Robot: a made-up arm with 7 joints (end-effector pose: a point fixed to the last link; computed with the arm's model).
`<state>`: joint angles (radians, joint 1 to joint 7).
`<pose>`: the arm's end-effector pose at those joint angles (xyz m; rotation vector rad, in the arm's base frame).
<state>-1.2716 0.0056 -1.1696 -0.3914 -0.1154 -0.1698 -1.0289</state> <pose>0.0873 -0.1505 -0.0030 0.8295 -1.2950 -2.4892</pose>
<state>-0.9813 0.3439 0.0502 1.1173 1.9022 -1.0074 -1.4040</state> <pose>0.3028 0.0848 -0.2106 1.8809 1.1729 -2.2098</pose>
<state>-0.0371 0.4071 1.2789 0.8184 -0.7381 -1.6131 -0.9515</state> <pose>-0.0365 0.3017 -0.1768 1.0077 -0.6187 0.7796</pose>
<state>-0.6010 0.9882 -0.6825 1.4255 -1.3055 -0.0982 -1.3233</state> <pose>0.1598 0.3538 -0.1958 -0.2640 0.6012 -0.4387</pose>
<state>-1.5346 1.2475 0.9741 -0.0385 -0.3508 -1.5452 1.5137</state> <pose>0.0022 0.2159 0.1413 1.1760 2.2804 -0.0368</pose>
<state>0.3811 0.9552 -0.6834 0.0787 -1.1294 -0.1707 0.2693</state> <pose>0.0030 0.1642 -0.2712 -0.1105 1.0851 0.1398</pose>
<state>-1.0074 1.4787 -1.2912 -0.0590 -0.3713 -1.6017 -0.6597</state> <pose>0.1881 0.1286 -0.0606 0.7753 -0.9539 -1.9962</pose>
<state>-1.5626 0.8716 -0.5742 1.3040 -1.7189 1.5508 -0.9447</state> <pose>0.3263 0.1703 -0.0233 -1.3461 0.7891 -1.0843</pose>
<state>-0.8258 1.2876 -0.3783 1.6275 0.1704 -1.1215 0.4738</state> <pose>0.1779 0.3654 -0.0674 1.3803 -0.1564 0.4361</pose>
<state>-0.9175 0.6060 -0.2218 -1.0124 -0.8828 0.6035 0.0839</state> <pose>0.1424 0.0005 0.0399 0.1291 -0.6501 -1.0604</pose>
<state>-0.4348 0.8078 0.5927 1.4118 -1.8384 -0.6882 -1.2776</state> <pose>0.0777 0.3560 -0.2199 -0.2739 -0.8842 0.6124</pose>
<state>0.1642 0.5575 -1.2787 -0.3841 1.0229 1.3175 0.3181</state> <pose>0.0071 0.0182 -0.2316 1.5941 0.4629 -0.3415</pose>
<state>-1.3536 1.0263 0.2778 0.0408 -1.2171 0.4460 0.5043</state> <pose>0.2317 0.1701 0.1796 -0.4484 -0.7014 0.1001</pose>
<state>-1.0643 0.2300 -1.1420 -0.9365 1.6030 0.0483 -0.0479</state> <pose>0.0591 -0.0726 0.0087 0.9853 -2.1463 -0.0842</pose>
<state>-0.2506 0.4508 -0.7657 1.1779 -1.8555 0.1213 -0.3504</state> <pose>0.0653 0.1654 -0.3605 -0.9524 1.0621 0.3793</pose>
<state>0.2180 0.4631 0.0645 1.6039 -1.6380 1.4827 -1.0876</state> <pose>-0.1459 0.1618 -0.2832 -2.5203 0.5283 0.8059</pose>
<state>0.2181 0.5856 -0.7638 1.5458 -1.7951 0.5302 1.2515</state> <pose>-0.1667 0.2461 -0.2834 -0.8705 -2.2665 -1.9808</pose>
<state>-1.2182 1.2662 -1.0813 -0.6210 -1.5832 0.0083 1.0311</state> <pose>0.2050 0.0167 -0.0268 0.0055 0.2023 -0.1374</pose>
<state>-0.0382 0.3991 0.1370 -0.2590 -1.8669 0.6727 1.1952</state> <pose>0.1739 0.1092 -0.1574 -0.8599 1.1600 0.4536</pose>
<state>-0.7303 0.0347 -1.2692 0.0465 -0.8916 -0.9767 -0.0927</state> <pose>0.1389 -0.1267 -0.1139 -1.0157 -0.5474 -1.1828</pose>
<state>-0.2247 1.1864 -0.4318 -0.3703 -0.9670 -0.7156 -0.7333</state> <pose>0.1897 0.1203 -0.0840 0.0866 -0.4937 -1.3171</pose>
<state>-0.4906 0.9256 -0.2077 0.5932 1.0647 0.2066 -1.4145</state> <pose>0.2495 0.2616 -0.1563 1.2465 1.8119 -0.7759</pose>
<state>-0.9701 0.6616 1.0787 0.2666 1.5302 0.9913 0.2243</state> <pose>0.1624 0.3275 -0.0082 0.6818 0.7726 2.0737</pose>
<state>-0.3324 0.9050 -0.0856 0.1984 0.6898 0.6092 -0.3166</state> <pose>0.2316 0.2437 -0.1343 1.4538 0.8092 0.1638</pose>
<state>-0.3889 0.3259 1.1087 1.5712 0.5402 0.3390 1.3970</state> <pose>0.0464 0.1759 -0.3618 0.9676 1.6293 1.5598</pose>
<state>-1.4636 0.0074 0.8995 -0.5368 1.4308 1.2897 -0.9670</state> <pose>0.1897 0.1765 0.0439 -0.3739 0.0281 0.5584</pose>
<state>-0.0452 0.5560 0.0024 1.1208 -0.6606 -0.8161 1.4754</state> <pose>0.0617 0.2665 -0.2868 0.4575 0.1105 2.0269</pose>
